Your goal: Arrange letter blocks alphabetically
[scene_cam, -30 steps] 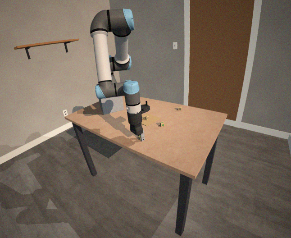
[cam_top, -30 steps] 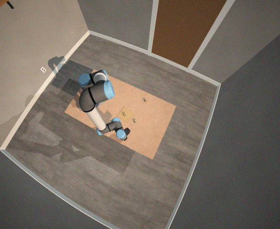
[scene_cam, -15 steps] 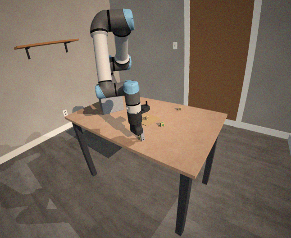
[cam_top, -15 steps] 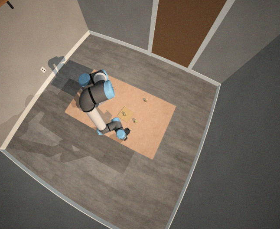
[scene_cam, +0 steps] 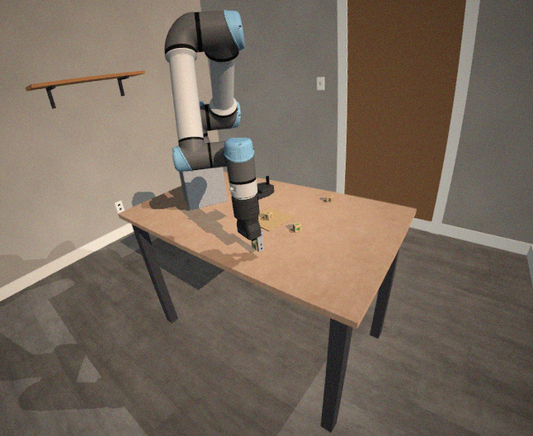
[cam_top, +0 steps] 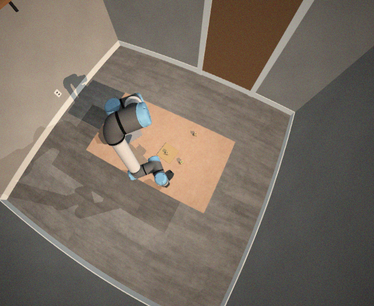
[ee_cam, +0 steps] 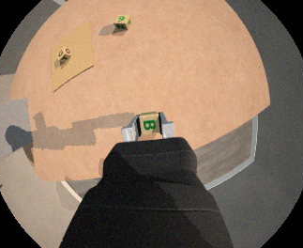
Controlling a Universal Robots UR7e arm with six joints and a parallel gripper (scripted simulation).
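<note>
The tan mat lies 240 mm to the left of my hand, 70 mm behind it and 40 mm below it.
</note>
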